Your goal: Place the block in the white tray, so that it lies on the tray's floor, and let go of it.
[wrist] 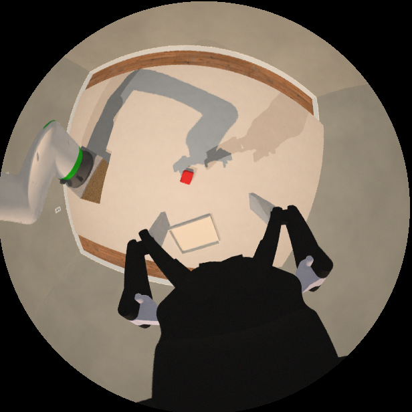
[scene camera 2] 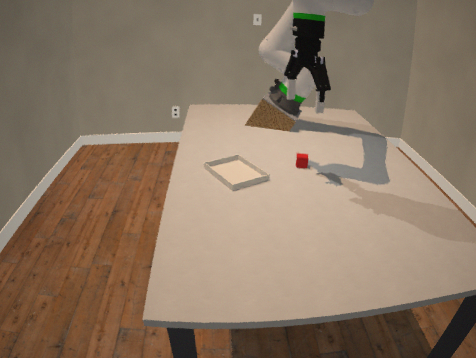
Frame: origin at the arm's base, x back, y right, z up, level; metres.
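Seen in the pictures: gripper, fingertip midpoint: (scene camera 2: 304, 105); arm's base, origin of the base link: (scene camera 2: 283, 104).
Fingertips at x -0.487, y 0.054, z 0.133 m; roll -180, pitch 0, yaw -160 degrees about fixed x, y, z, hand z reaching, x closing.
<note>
Pixels of each thing's top centre, then the offset from my fingertips to it. Level surfaces: height alone.
- small red block, middle of its top: (scene camera 2: 302, 155) dy -0.026, dx +0.056, dz -0.188 m
- white tray, middle of its top: (scene camera 2: 235, 168) dy +0.198, dx +0.008, dz -0.208 m
- table, its level: dz -0.227 m
A small red block (scene camera 2: 302, 160) (wrist: 186, 177) stands on the table, to the right of the white tray in the scene view. The white tray (scene camera 2: 234, 187) (wrist: 200, 247) is a shallow rectangle with low walls and a bare floor. My gripper (scene camera 2: 306, 103) (wrist: 208, 209) points down with its fingers wide apart and nothing between them. It hangs high above the table. In the wrist view the block lies beyond the line between the fingertips, and the tray shows between the fingers, closer to the left one.
The table (scene camera 2: 240, 260) (wrist: 145, 130) carries the arm's brown wedge-shaped base (scene camera 2: 271, 117) (wrist: 96, 185) at its far end. The arm's shadow (scene camera 2: 370, 155) (wrist: 215, 117) falls near the block. A wooden floor (scene camera 2: 90, 225) lies left of the table.
</note>
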